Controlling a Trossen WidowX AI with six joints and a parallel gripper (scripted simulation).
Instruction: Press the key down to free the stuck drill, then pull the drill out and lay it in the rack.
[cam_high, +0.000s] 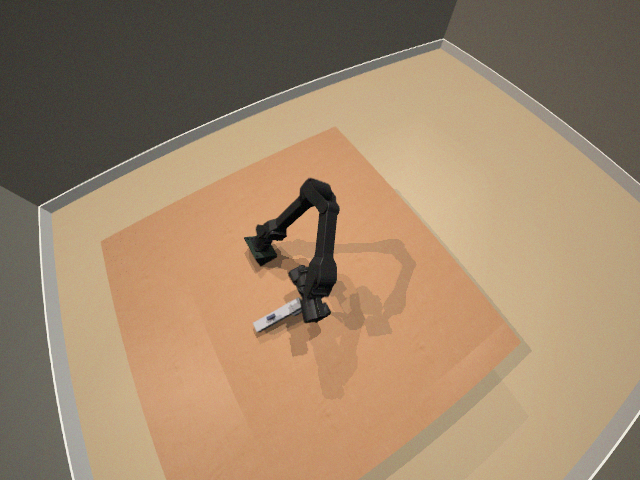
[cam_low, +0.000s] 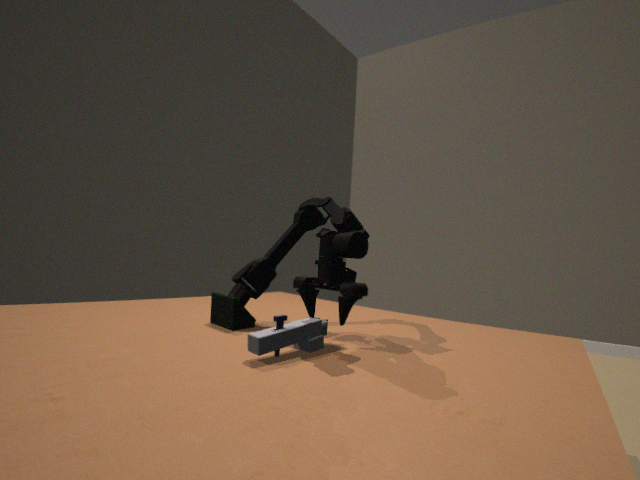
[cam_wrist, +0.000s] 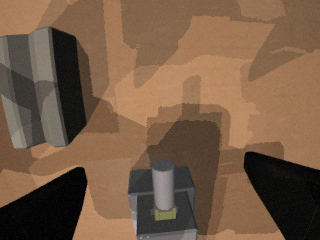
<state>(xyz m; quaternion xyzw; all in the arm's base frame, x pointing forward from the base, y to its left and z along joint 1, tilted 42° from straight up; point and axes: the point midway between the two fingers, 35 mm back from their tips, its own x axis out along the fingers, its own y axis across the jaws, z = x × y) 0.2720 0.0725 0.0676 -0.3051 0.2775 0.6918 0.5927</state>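
My gripper tip is 6 cm to the left of the drill and 1 cm above it. Also, from my gripper tip: dark t-shaped key (15 cm to the right, 1 cm ahead); then light grey holder block (12 cm to the right, 2 cm below, 1 cm ahead); then ribbed grey rack (8 cm behind, 4 cm to the left, 4 cm below).
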